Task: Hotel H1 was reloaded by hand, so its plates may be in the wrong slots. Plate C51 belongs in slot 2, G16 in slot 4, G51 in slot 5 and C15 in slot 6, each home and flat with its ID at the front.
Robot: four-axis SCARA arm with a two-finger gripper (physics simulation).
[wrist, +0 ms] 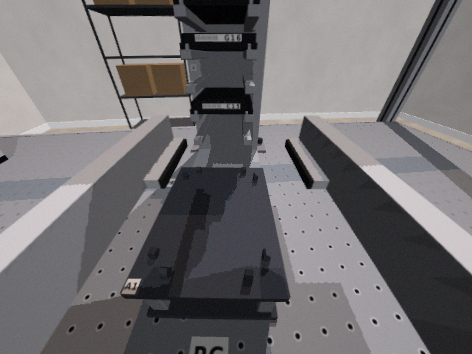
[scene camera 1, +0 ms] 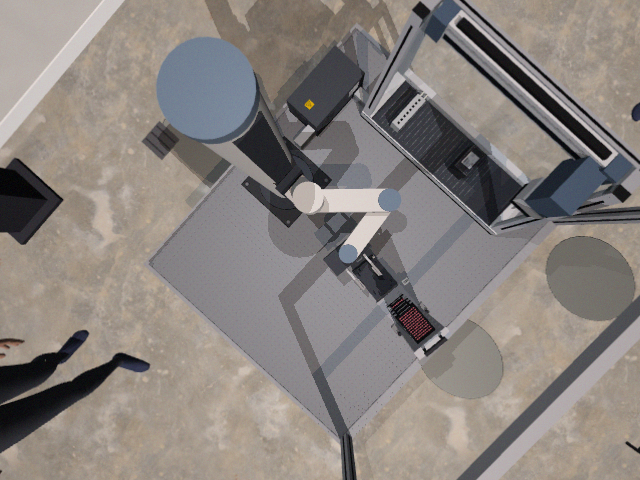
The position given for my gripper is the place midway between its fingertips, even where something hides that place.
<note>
I see my gripper (wrist: 236, 130), a dark flat stand (scene camera 1: 376, 284) and a dark box (scene camera 1: 328, 85).
The dark flat stand is seen too in the wrist view (wrist: 211, 227).
</note>
